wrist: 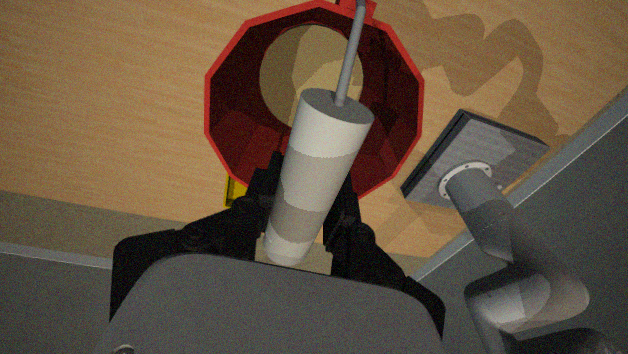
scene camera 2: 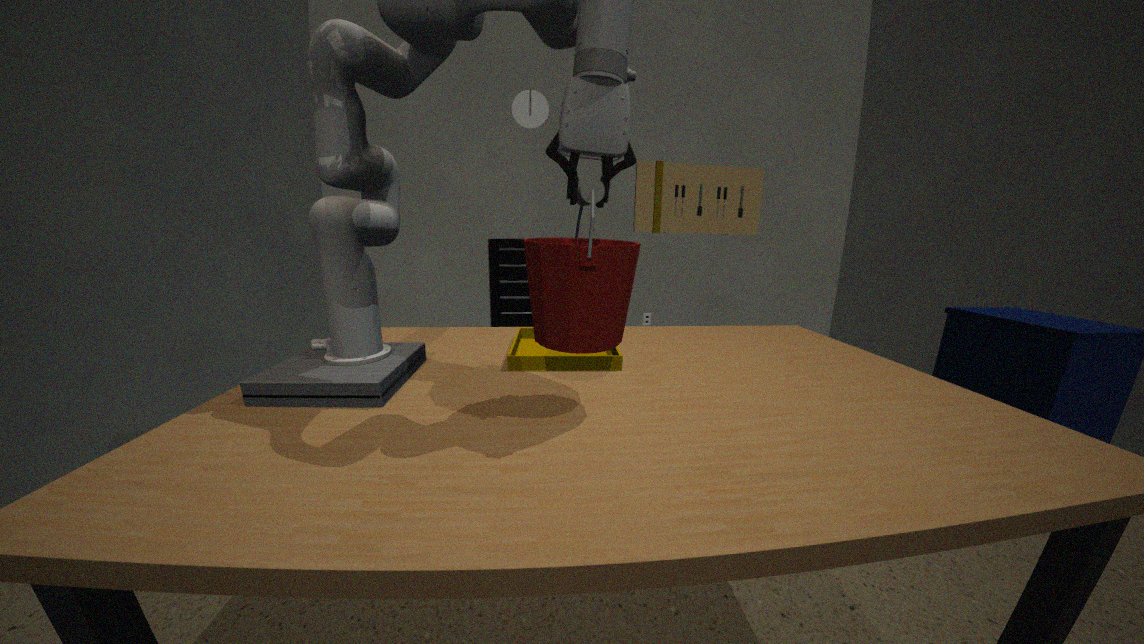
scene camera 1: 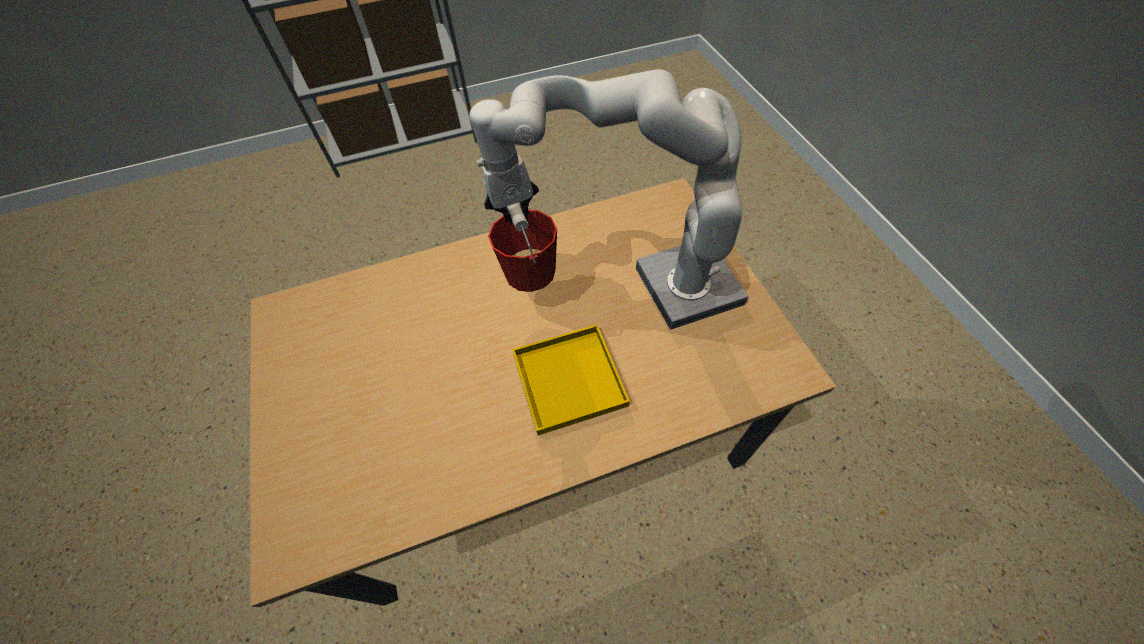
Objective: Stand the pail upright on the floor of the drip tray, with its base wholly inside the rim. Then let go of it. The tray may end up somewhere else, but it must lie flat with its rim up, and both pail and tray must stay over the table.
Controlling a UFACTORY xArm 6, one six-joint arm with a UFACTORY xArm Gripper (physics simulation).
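Places are measured from the arm's base along level axes (x up, y back, z right), in centimetres.
Where they show: gripper, between the fingertips: (wrist: 305, 178) (scene camera 2: 586, 206) (scene camera 1: 517, 219); arm's base, origin of its link: (wrist: 462, 179) (scene camera 2: 359, 356) (scene camera 1: 688, 283).
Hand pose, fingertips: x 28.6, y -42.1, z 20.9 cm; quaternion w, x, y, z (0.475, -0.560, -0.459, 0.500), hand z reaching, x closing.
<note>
Each offset is from my fingertips to the top centre of the thing. Level surfaces: height alone.
The red pail (scene camera 1: 528, 274) (scene camera 2: 582, 296) (wrist: 235, 135) hangs upright in the air by its wire handle, its base above the table and its shadow apart from it. My gripper (scene camera 1: 518, 212) (scene camera 2: 590, 192) (wrist: 305, 178) is shut on the white cylindrical grip {dx +3.7, dy -0.1, dz +0.6 cm} (wrist: 327, 150) of that handle, over the pail's mouth. The yellow drip tray {dx -29.8, dy -2.6, dz -30.1 cm} (scene camera 1: 572, 380) (scene camera 2: 564, 363) (wrist: 236, 194) lies flat on the table, rim up. In scene camera 1 the pail is beyond the tray, off to its far side; in scene camera 2 it overlaps the tray in front. The wrist view shows one tray corner.
The table {dx -33.2 cm} (scene camera 1: 360, 400) (scene camera 2: 720, 480) carries the arm's grey base plate (scene camera 1: 696, 308) (scene camera 2: 320, 392) (wrist: 465, 130), to the right of the pail in scene camera 1. A shelf unit (scene camera 1: 376, 80) stands beyond the table. A blue cabinet (scene camera 2: 1032, 368) stands beside the table in scene camera 2.
</note>
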